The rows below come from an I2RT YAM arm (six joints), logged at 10 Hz.
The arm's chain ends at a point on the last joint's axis. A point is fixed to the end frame.
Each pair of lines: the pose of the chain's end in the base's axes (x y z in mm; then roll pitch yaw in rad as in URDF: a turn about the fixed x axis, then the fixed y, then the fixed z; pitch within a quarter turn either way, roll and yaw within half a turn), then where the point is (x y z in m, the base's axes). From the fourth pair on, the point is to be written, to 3 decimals.
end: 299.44, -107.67, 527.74, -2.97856, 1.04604, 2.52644
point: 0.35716 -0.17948 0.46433
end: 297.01, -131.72, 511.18, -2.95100, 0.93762, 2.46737
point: 0.34230 -0.20415 0.43900
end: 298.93, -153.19, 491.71, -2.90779, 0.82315, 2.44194
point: 0.33193 -0.22402 0.41169
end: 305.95, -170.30, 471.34, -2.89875, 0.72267, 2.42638
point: 0.331 -0.237 0.385
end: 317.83, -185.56, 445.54, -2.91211, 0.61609, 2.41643
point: 0.336 -0.245 0.353
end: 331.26, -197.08, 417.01, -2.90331, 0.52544, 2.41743
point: 0.342 -0.251 0.320
